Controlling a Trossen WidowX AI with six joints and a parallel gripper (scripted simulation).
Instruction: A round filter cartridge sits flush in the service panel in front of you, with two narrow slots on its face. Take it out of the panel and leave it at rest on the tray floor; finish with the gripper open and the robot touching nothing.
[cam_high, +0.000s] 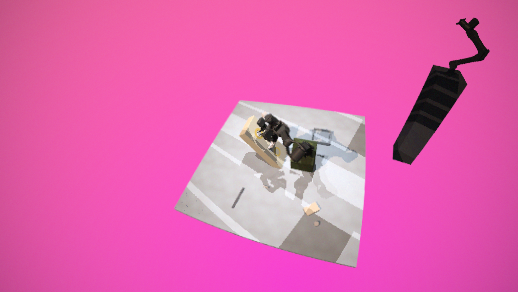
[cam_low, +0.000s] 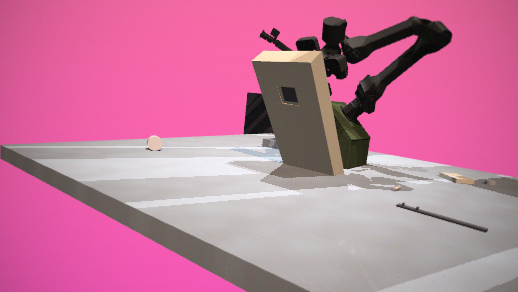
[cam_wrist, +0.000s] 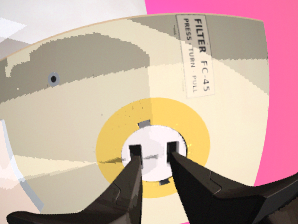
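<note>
The white round filter cartridge lies 20 mm ahead of my gripper tip and 10 mm below it. From my gripper tip the other things lie so: tan block (490 mm behind, 290 mm to the left, 250 mm below); tan service panel (30 mm behind, 90 mm below); tray (370 mm behind, 340 mm to the right, 240 mm below).
</note>
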